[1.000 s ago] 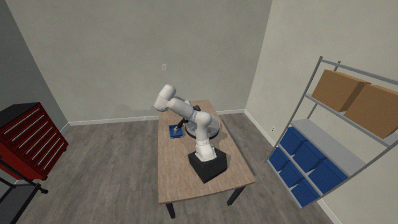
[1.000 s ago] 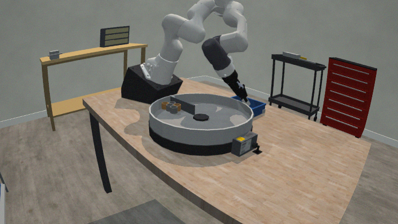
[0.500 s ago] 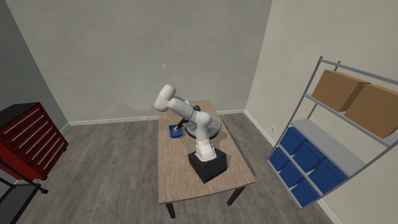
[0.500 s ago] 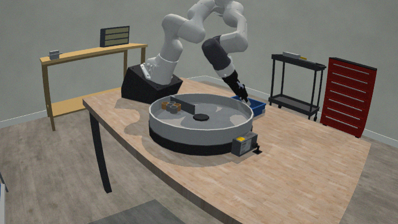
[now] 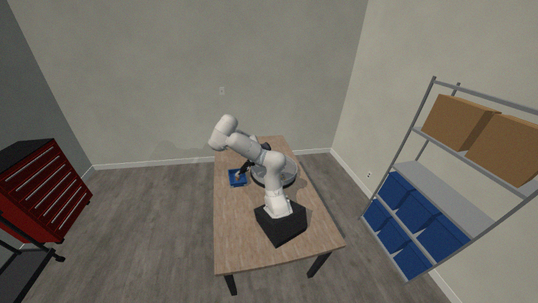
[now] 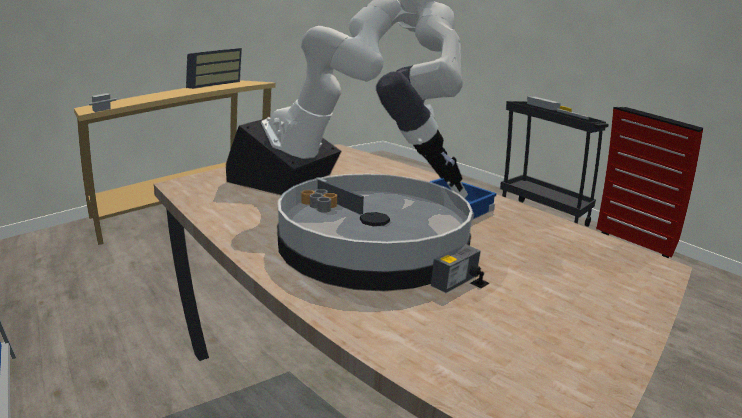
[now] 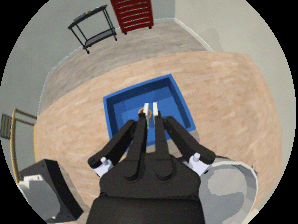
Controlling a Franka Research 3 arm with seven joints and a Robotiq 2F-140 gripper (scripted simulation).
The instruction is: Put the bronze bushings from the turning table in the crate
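Now: the blue crate 4 cm below my hand, 1 cm to the left of it and 1 cm behind it. From my hand the other things lie so: grey round turning table 33 cm to the right, 3 cm ahead, 1 cm below; then grey turning table 33 cm to the right, 4 cm ahead, 1 cm below.
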